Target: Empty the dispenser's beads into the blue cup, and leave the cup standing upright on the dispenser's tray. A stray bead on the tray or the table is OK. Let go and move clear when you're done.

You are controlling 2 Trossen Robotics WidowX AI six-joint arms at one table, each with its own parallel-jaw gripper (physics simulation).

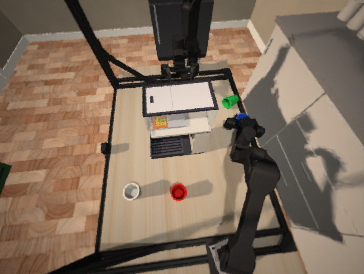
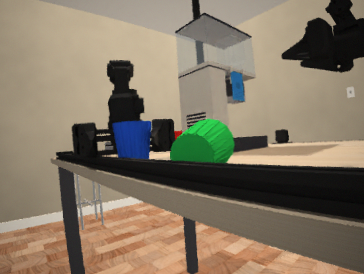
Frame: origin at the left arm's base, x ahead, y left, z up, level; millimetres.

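Seen in the pictures: left gripper, between the fingertips: (image 2: pixel 291 60); right gripper, between the fingertips: (image 1: pixel 245 116) (image 2: pixel 122 141); left arm's base, origin of its link: (image 1: pixel 192 62); right arm's base, origin of its link: (image 1: pixel 228 257).
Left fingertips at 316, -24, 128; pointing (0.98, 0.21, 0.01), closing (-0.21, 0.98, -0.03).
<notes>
Offsets run from my left fingertips to a thing's top centre, as dx, dy, dz. "pt": to the spot under its first point.
The blue cup @[+79, +328, -119] (image 1: pixel 242 117) (image 2: pixel 132 140) stands upright near the table's edge. My right gripper (image 1: pixel 244 123) (image 2: pixel 123 138) is open and low at the cup, with one finger on each side of it; it grips nothing. The dispenser @[+234, +8, +168] (image 1: pixel 192 97) (image 2: pixel 204 95) stands at the table's far middle, with a blue panel @[+173, +12, +27] (image 2: pixel 237 86) on its front. Its dark tray @[pt +260, -19, -183] (image 1: pixel 170 147) (image 2: pixel 254 143) bears no cup. An orange-yellow patch (image 1: pixel 160 121) shows inside the dispenser; whether it is the beads is unclear. My left gripper (image 1: pixel 180 74) (image 2: pixel 294 60) is open and raised behind the dispenser.
A green cup @[-68, +280, -128] (image 1: pixel 230 102) (image 2: pixel 202 141) lies on its side near the blue cup. A red cup @[+472, +56, -119] (image 1: pixel 178 192) and a white cup @[+496, -133, -119] (image 1: pixel 131 191) stand in front of the dispenser. A black frame rail (image 1: pixel 108 175) (image 2: pixel 260 175) runs along the table's edge.
</notes>
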